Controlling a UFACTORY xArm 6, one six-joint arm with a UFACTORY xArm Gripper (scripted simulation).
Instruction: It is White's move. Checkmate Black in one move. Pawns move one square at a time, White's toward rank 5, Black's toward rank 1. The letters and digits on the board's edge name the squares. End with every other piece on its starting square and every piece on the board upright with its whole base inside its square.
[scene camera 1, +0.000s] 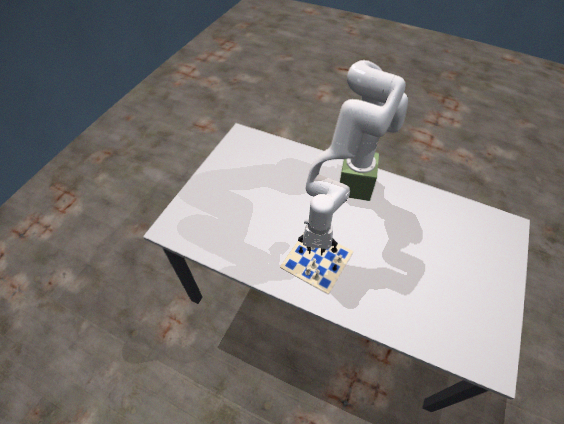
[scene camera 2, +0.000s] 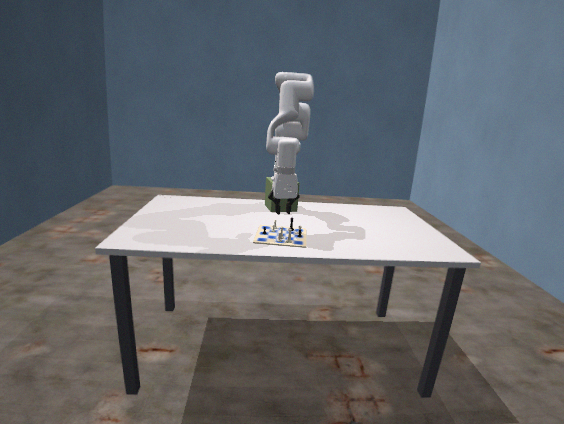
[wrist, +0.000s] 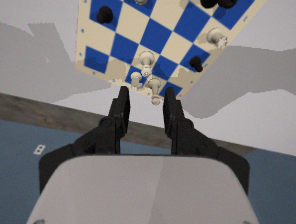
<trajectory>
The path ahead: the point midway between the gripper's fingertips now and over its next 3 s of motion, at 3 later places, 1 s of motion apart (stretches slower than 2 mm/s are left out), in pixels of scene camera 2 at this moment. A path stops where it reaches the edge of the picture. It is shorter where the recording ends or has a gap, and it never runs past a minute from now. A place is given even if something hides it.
My gripper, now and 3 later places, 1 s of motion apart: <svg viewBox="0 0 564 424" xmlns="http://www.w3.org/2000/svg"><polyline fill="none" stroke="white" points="282,213 282,221 282,224 281,233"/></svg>
</trajectory>
